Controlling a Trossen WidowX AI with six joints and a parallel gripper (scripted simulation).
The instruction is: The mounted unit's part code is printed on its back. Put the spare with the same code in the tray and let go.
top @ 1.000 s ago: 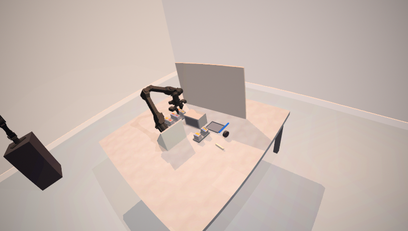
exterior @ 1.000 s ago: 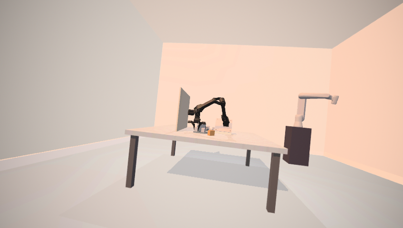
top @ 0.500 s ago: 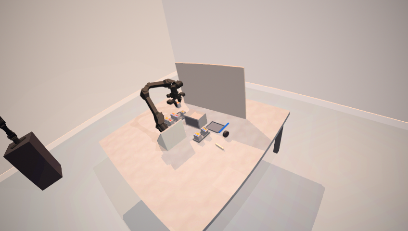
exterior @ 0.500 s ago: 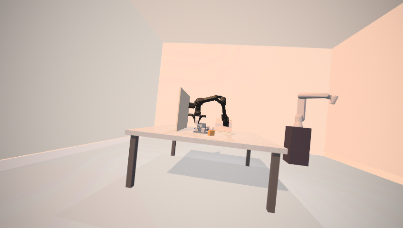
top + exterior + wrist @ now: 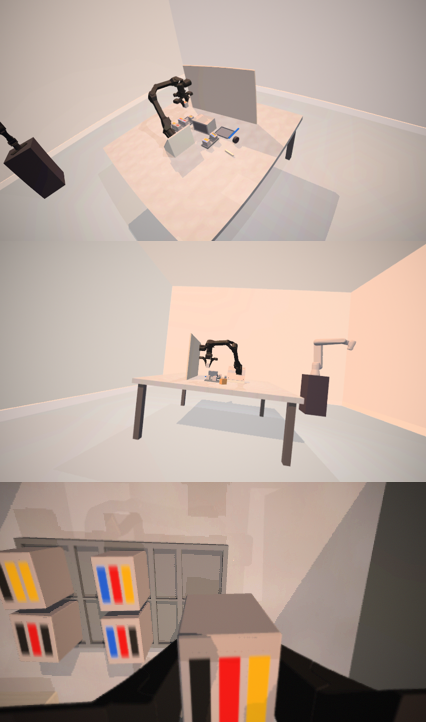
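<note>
Right now my gripper tip is 400 mm to the left of the grey tray, 140 mm above it and 20 mm short of it. From my gripper tip the other things lie so: tall grey panel (210 mm to the right, 210 mm ahead, 80 mm above); then mounted unit (230 mm to the right, 90 mm below, 20 mm behind); then spare block (20 mm above).
</note>
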